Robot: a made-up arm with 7 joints. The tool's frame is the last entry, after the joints.
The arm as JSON. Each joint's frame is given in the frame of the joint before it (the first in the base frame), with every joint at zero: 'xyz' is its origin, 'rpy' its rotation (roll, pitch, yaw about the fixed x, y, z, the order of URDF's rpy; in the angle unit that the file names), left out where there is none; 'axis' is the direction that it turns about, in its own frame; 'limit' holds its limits. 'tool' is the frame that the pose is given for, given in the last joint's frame.
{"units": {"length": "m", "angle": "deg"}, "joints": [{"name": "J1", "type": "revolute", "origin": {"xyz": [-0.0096, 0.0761, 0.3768], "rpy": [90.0, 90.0, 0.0]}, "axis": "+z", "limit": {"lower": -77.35, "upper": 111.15}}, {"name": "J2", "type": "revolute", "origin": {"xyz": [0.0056, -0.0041, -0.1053], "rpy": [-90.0, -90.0, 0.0]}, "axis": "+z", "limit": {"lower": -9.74, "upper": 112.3}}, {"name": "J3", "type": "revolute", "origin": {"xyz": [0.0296, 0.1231, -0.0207], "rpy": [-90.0, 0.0, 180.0]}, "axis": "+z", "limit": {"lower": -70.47, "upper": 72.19}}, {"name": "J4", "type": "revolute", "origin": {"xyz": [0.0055, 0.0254, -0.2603], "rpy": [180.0, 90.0, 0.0]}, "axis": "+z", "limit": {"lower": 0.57, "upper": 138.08}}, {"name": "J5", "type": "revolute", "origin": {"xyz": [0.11, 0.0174, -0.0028], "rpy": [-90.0, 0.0, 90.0]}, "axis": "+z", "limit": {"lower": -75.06, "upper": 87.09}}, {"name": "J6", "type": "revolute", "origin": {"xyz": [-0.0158, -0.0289, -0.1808], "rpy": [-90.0, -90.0, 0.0]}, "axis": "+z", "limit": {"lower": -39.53, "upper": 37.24}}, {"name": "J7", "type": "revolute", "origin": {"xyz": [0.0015, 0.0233, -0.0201], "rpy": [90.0, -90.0, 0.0]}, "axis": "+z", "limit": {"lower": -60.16, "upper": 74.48}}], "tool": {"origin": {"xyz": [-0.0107, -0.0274, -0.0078], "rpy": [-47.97, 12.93, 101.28]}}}
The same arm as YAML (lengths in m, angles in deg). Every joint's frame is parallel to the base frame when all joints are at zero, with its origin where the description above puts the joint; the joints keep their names.
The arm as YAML. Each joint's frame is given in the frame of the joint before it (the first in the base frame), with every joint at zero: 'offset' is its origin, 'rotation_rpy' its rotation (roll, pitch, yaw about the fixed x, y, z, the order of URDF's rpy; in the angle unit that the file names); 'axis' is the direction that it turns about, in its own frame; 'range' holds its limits. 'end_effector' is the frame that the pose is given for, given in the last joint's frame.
length_unit: m
angle_unit: deg
chain:
  - id: J1
    offset: [-0.0096, 0.0761, 0.3768]
    rotation_rpy: [0.0, 0.0, 0.0]
    axis: [0.0, -1.0, 0.0]
    range: [-77.35, 111.15]
  - id: J2
    offset: [-0.0041, 0.1053, -0.0056]
    rotation_rpy: [0.0, 0.0, 0.0]
    axis: [1.0, 0.0, 0.0]
    range: [-9.74, 112.3]
  - id: J3
    offset: [-0.0207, -0.0296, -0.1231]
    rotation_rpy: [0.0, 0.0, 0.0]
    axis: [0.0, 0.0, 1.0]
    range: [-70.47, 72.19]
  - id: J4
    offset: [-0.0254, 0.0055, -0.2603]
    rotation_rpy: [0.0, 0.0, 0.0]
    axis: [0.0, -1.0, 0.0]
    range: [0.57, 138.08]
  - id: J5
    offset: [0.0174, 0.0028, -0.11]
    rotation_rpy: [0.0, 0.0, 0.0]
    axis: [0.0, 0.0, 1.0]
    range: [-75.06, 87.09]
  - id: J6
    offset: [-0.0158, -0.0289, -0.1808]
    rotation_rpy: [0.0, 0.0, 0.0]
    axis: [0.0, 1.0, 0.0]
    range: [-39.53, 37.24]
  - id: J7
    offset: [0.0233, -0.0201, 0.0015]
    rotation_rpy: [0.0, 0.0, 0.0]
    axis: [-1.0, 0.0, 0.0]
    range: [-60.16, 74.48]
end_effector:
  offset: [0.0078, -0.0107, 0.0274]
  rotation_rpy: [90.32, 72.9, -40.43]

